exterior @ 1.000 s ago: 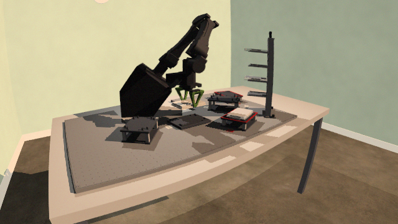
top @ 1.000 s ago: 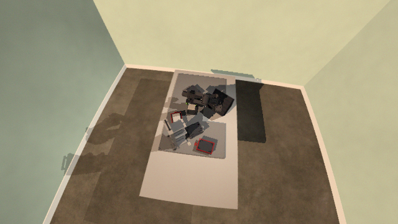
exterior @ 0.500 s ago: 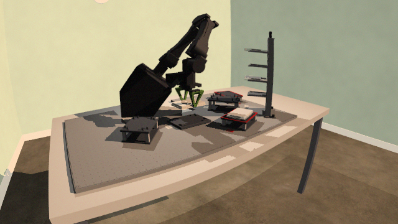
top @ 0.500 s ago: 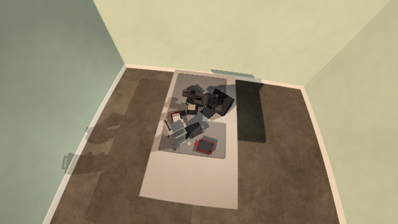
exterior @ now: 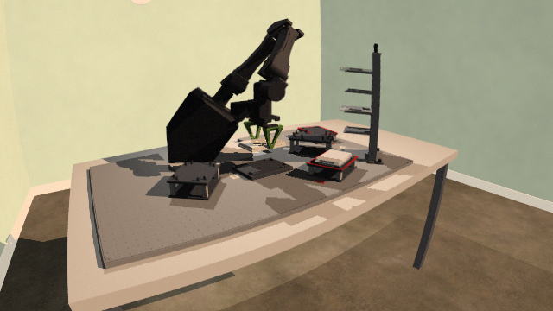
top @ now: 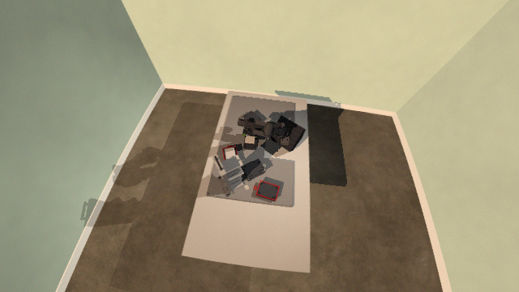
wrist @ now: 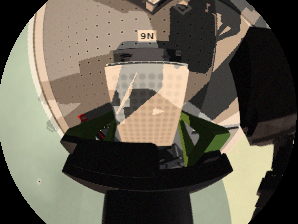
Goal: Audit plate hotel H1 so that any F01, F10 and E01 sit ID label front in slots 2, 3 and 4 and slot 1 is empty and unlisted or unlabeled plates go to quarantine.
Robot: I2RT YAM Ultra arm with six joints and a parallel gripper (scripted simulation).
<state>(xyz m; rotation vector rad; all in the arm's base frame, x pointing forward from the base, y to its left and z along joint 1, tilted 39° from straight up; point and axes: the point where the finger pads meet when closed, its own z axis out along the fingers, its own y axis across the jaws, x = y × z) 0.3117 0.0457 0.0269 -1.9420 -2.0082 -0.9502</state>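
My gripper is now 8 cm above the dark N6 nest. Round my hand: hotel post (8 cm ahead, 44 cm to the left, 12 cm above); N6 tag (1 cm ahead, 11 cm to the right, 9 cm below); L1 tag (4 cm behind, 19 cm to the right, 9 cm below).
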